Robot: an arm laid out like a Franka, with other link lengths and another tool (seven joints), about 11 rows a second.
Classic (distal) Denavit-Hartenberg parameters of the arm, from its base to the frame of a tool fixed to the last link. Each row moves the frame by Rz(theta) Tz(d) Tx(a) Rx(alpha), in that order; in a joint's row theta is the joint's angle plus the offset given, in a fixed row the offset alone. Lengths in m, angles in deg.
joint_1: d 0.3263; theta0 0; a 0; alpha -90
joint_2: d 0; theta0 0; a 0; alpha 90
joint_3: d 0.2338; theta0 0; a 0.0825; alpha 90
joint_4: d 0; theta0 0; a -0.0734; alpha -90
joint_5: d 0.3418; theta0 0; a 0; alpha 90
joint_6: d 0; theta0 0; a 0.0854; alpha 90
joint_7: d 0.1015; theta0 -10; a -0.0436; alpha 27.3
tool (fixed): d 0.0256; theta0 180; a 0; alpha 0
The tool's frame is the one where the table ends.
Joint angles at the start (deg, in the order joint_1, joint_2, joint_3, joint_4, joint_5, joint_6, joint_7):
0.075 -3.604 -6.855 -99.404 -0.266 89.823 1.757
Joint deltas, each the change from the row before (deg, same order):
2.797 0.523 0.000 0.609 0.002 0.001 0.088
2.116 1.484 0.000 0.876 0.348 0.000 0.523
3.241 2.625 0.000 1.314 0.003 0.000 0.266
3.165 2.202 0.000 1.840 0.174 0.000 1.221
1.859 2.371 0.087 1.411 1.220 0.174 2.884
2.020 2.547 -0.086 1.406 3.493 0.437 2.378
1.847 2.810 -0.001 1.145 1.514 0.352 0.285
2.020 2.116 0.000 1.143 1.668 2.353 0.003
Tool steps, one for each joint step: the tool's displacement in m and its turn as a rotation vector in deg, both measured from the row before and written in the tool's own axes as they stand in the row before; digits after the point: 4 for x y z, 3 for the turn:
-0.0047 0.0191 0.0098 0.358 1.201 -2.400
-0.0078 0.0129 0.0126 -0.027 1.253 -1.105
-0.0122 0.0174 0.0218 0.536 2.560 -1.950
-0.0113 0.0214 0.0163 0.483 1.221 -1.492
-0.0113 0.0143 0.0173 -0.719 0.189 1.213
-0.0112 0.0182 0.0208 -2.895 0.328 0.800
-0.0097 0.0094 0.0228 -0.866 1.874 -0.542
-0.0114 0.0141 0.0180 -1.040 -0.250 -2.158

